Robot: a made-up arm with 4 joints. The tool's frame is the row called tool.
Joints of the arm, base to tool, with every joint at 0 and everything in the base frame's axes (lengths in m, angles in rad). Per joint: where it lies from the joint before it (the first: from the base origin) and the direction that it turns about. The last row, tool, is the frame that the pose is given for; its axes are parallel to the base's.
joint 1: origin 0 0 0.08 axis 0 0 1
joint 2: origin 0.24 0.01 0 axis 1 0 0
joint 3: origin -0.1 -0.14 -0.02 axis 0 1 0
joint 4: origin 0.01 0.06 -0.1 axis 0 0 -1
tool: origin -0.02 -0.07 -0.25
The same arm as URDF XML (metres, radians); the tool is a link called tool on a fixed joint. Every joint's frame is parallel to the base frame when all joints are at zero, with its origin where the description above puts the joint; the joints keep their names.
<robot name="arm">
<joint name="tool_joint" type="fixed"><parent link="link4"/><child link="tool"/><origin xyz="-0.02 -0.07 -0.25"/></joint>
<joint name="joint 4" type="continuous"><parent link="link3"/><child link="link4"/><origin xyz="0.01 0.06 -0.1"/><axis xyz="0 0 -1"/></joint>
<joint name="joint 3" type="continuous"><parent link="link2"/><child link="link3"/><origin xyz="-0.1 -0.14 -0.02"/><axis xyz="0 1 0"/></joint>
<joint name="joint 2" type="continuous"><parent link="link1"/><child link="link2"/><origin xyz="0.24 0.01 0"/><axis xyz="1 0 0"/></joint>
<joint name="joint 1" type="continuous"><parent link="base"/><child link="link1"/><origin xyz="0 0 0.08"/><axis xyz="0 0 1"/></joint>
<link name="base"/>
<link name="link1"/>
<link name="link2"/>
<link name="link3"/>
<link name="link4"/>
<link name="tool"/>
</robot>

